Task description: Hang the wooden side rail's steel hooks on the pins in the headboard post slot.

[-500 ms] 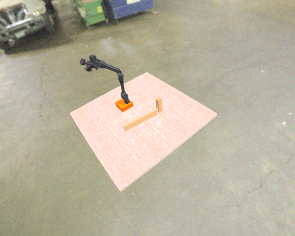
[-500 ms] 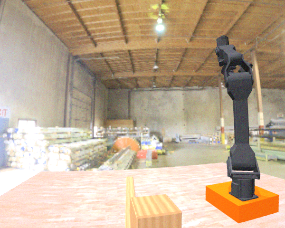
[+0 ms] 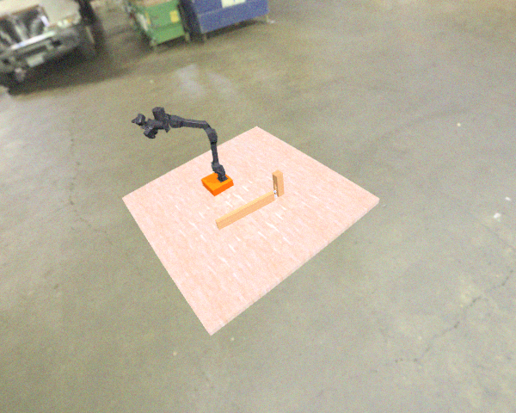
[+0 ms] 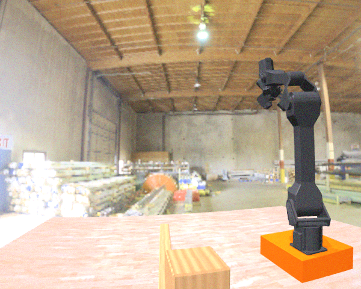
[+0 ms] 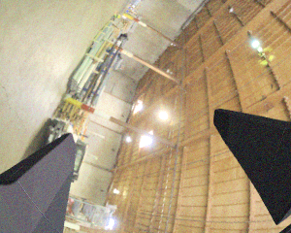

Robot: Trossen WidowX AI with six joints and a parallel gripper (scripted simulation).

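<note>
Right now the headboard post is 600 mm to the left of my gripper tip, 560 mm ahead of it and 500 mm below it.
</note>
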